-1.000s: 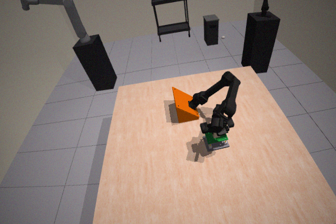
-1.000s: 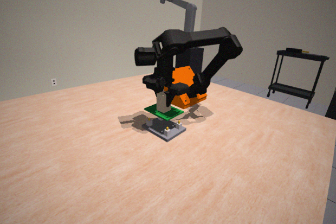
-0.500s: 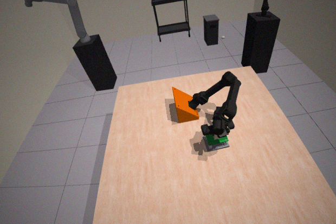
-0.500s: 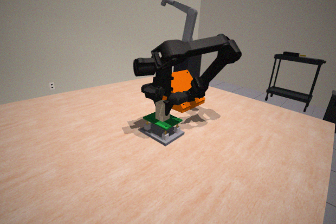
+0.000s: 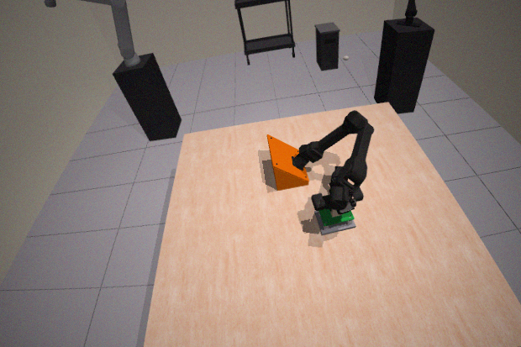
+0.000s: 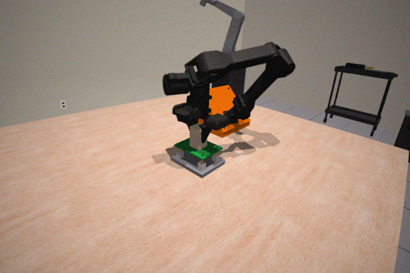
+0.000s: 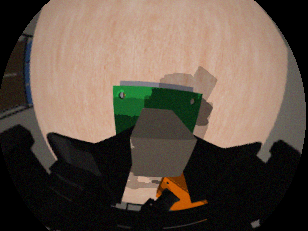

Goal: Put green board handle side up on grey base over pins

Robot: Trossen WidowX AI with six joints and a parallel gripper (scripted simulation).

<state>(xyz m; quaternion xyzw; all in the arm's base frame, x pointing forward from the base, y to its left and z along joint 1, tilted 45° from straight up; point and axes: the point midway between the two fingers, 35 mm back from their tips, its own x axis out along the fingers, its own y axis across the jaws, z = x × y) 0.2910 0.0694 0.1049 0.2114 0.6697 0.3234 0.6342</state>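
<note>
My gripper tip is 7 cm above the grey base. Round my gripper tip: green board (right at my gripper tip).
</note>
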